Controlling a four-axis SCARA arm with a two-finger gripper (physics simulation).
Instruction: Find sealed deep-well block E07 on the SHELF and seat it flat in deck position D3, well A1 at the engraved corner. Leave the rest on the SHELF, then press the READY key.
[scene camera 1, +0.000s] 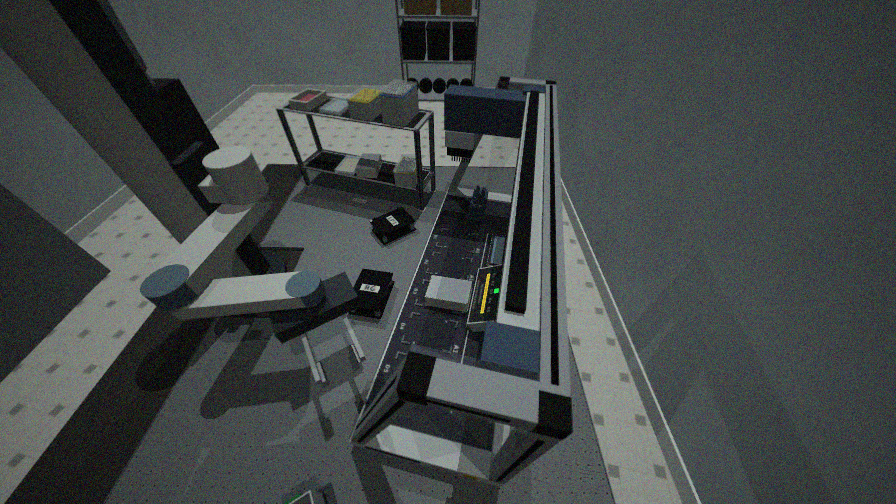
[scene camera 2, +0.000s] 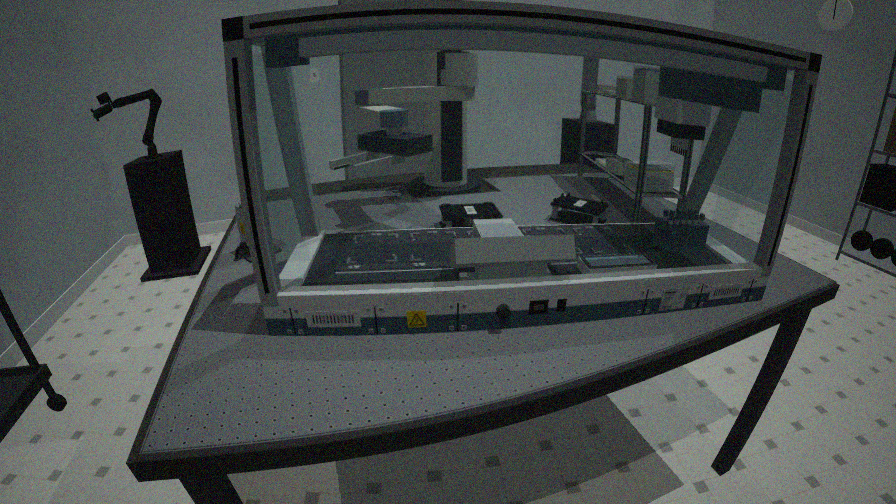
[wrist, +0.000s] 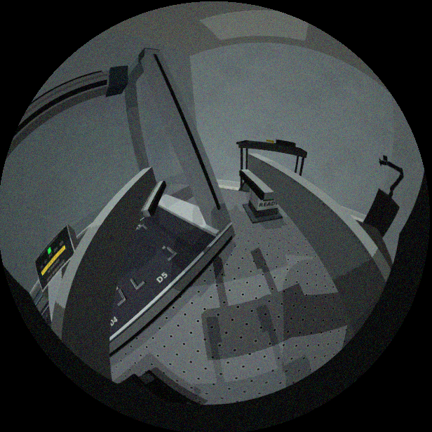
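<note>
A pale block (scene camera 1: 448, 289) (scene camera 2: 496, 227) lies in deck position D3 and looks flat; its label and A1 corner cannot be read. The SHELF (scene camera 1: 419, 162) (scene camera 2: 643, 156) stands at the back with pale blocks on its lower level and coloured tubs on top. My gripper (scene camera 1: 342, 368) (scene camera 2: 343, 168) (wrist: 200, 167) is shut to its narrow stance with nothing between its fingers, above the table in front of deck positions D4 and D5. The READY key (wrist: 267, 204) stands on the table past the right fingertip in the wrist view, beyond the deck's end.
The deck's frame and glass side rise beside the gripper. Two black cases (scene camera 1: 374, 300) (scene camera 1: 391, 222) lie between the arm and the deck. A screen (scene camera 1: 484, 294) (wrist: 54, 252) with a green square and a yellow bar stands behind D3. A pipetting head (scene camera 1: 482, 112) hangs at the deck's far end.
</note>
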